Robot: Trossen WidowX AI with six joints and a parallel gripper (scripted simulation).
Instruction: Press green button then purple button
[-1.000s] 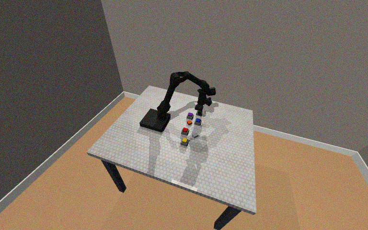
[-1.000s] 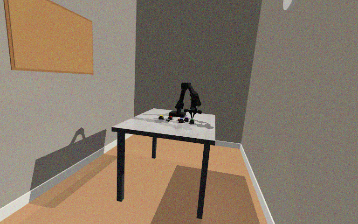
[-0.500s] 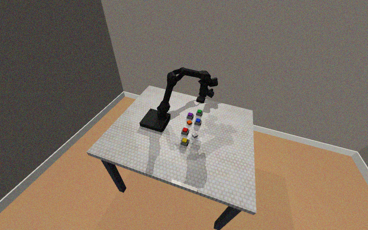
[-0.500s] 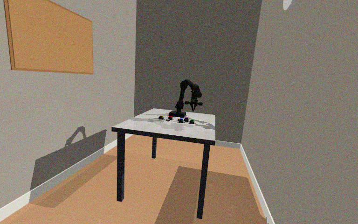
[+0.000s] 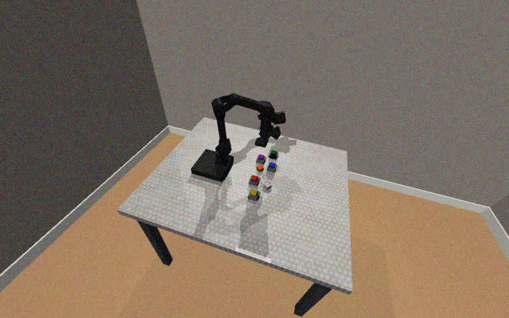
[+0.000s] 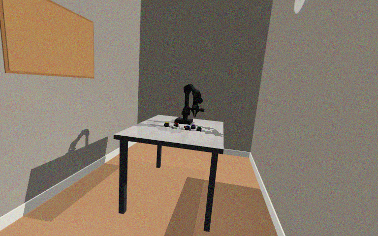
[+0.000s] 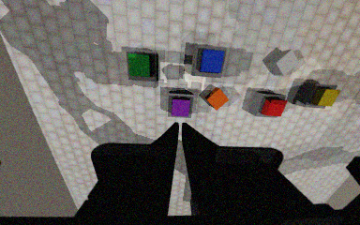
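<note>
My gripper tip is 1 cm to the left of the purple button and 9 cm above it. Also, from my gripper tip: small orange block: 2 cm ahead, 8 cm to the right, 11 cm below; green button: 5 cm ahead, 8 cm to the left, 9 cm below; blue button: 8 cm ahead, 4 cm to the right, 9 cm below.
</note>
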